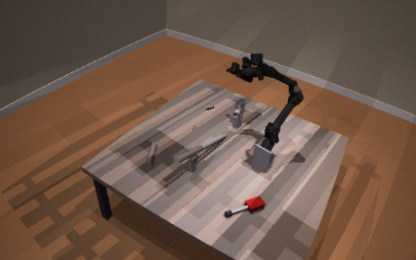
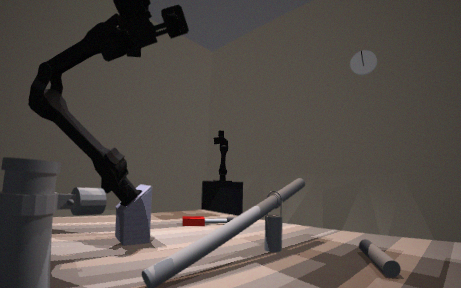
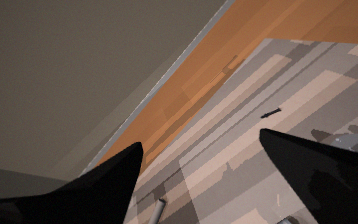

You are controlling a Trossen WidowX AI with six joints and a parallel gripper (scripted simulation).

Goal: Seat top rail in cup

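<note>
The rail-end cup is 50 mm behind my gripper tip, 70 mm to the right of it and 300 mm below it. The rest, counted from my gripper tip: small black part 220 mm ahead, 170 mm to the right, 440 mm below; short pipe 190 mm ahead, 480 mm to the left, 430 mm below; short line post 60 mm behind, 410 mm to the left, 340 mm below.
</note>
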